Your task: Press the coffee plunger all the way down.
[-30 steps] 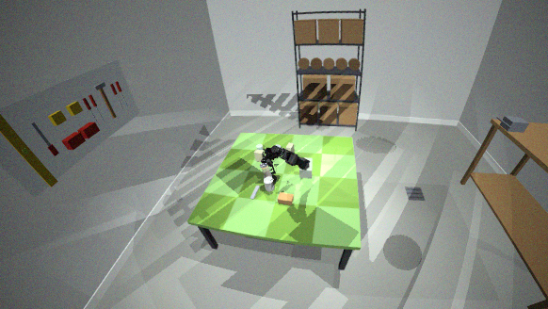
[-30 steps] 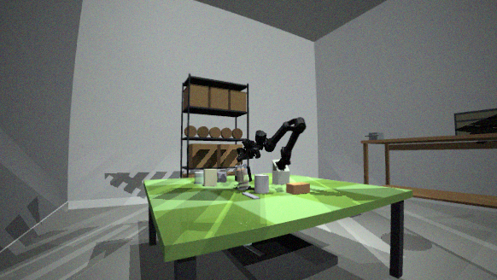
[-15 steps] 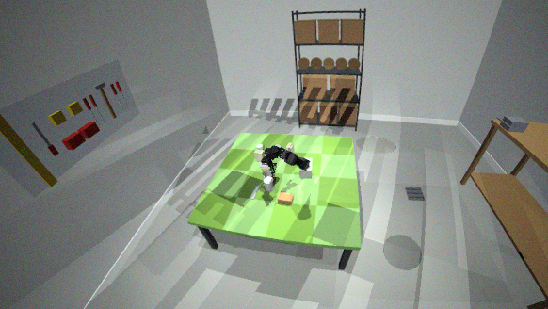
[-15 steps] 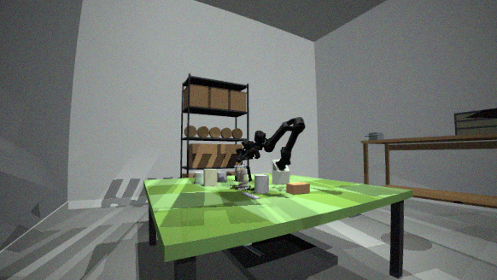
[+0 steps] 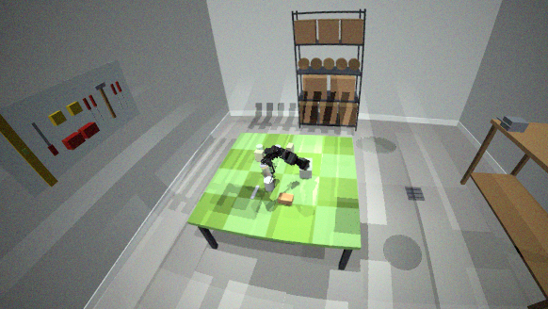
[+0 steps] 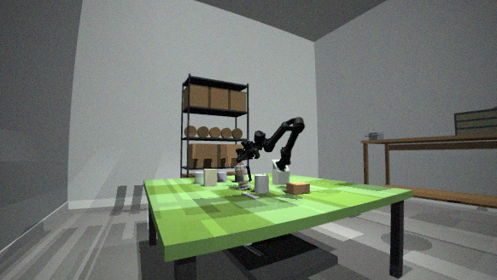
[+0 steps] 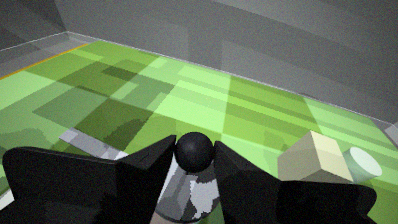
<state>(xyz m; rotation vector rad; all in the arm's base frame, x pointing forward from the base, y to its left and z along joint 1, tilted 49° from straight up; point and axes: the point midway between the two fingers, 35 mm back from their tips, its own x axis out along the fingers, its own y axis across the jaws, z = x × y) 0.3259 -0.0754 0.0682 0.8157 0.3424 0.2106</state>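
My gripper tip is now 80 mm above the coffee press and 40 mm past it. The rest, counted from my gripper tip: orange-brown box: 280 mm to the left, 210 mm behind, 150 mm below.
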